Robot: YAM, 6 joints.
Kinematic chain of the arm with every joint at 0, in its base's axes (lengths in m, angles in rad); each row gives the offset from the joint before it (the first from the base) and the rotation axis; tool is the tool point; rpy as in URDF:
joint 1: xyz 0 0 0.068 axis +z
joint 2: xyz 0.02 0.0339 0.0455 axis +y
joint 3: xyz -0.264 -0.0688 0 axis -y
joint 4: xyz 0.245 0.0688 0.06 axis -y
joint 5: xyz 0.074 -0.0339 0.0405 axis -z
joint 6: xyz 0.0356 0 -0.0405 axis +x
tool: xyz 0 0 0 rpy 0 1.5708 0
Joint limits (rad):
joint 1: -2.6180..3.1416
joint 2: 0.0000..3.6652
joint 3: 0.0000..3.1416
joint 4: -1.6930..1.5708
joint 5: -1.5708..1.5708
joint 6: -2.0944..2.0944
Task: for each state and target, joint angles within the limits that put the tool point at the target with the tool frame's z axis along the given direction. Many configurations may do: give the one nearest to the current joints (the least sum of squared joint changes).
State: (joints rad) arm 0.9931 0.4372 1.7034 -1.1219 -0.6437 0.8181
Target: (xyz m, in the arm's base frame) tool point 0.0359 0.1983 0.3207 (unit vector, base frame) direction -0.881 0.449 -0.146
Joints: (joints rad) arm 1.2173 1.0928 0.9954 -0.8010 -1.3830 0.8181
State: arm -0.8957 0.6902 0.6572 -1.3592 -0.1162 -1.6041
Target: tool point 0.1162 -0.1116 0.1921 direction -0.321 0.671 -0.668
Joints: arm -0.8153 1.5457 0.8509 -1.6908 -0.2285 -1.6041
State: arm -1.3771 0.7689 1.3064 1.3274 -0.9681 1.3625
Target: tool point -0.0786 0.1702 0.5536 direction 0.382 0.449 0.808
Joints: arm -1.0320 0.3688 1.4451 0.7247 -0.5922 1.3625
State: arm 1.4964 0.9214 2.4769 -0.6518 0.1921 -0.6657
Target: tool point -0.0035 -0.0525 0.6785 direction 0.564 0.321 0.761
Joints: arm 1.2175 1.0127 2.2987 -0.2931 0.4313 -0.6657
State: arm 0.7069 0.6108 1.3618 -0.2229 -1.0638 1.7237
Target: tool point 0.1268 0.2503 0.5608 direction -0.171 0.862 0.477
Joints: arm 1.0266 1.4126 1.6945 0.3519 -0.6343 1.7237
